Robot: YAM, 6 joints.
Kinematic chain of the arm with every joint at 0, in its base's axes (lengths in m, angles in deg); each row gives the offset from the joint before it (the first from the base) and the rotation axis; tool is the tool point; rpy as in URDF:
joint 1: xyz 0 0 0.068 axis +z
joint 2: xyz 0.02 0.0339 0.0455 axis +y
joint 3: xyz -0.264 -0.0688 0 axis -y
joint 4: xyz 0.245 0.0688 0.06 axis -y
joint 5: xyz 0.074 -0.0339 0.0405 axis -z
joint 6: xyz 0.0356 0 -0.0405 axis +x
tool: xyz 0 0 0 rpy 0 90 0
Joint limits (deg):
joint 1: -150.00..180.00
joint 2: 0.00..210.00
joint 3: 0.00..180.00
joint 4: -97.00..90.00
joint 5: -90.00..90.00
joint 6: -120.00..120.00
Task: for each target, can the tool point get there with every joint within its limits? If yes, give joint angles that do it. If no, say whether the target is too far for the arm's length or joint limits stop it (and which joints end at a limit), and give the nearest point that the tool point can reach.
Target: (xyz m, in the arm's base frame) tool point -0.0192 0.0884 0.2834
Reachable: yes | joints 80.62 24.83 35.39 -41.82 -69.73 -15.98
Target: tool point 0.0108 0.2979 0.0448
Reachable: yes | joints 85.02 112.81 36.39 20.52 -25.10 5.50
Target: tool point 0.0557 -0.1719 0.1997
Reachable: yes | joints -78.98 68.95 41.78 -57.87 -37.84 93.18
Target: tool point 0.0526 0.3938 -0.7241
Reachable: no: too far | nearest point 0.0428 0.3204 -0.3726 | short by 0.359 m
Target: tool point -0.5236 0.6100 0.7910
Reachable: no: too far | nearest point -0.3214 0.3745 0.5227 | short by 0.410 m
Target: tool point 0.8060 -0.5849 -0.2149
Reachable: no: too far | nearest point 0.4963 -0.3601 -0.0861 | short by 0.404 m
